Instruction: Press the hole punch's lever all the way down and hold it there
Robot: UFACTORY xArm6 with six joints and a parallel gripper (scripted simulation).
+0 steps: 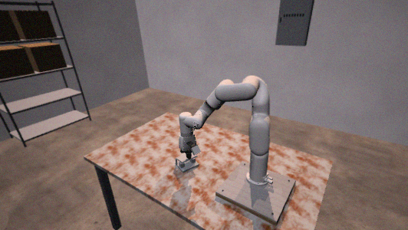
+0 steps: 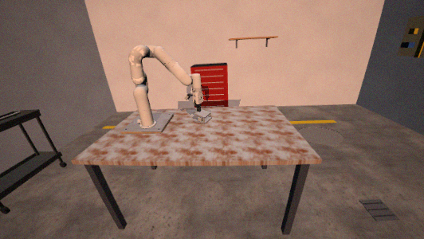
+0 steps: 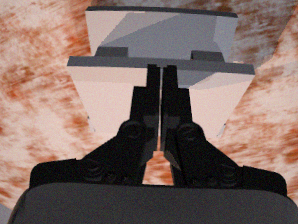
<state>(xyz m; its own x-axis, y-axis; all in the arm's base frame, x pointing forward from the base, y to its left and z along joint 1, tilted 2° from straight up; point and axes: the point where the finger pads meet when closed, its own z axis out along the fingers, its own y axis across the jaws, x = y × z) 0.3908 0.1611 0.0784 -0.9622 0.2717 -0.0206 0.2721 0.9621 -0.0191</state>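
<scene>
The hole punch lever lies 30 mm ahead of my hand, 10 mm to the right of it and 40 mm below it. The rest, counted from my hand: grey hole punch 40 mm ahead, 10 mm to the right, 60 mm below.
</scene>
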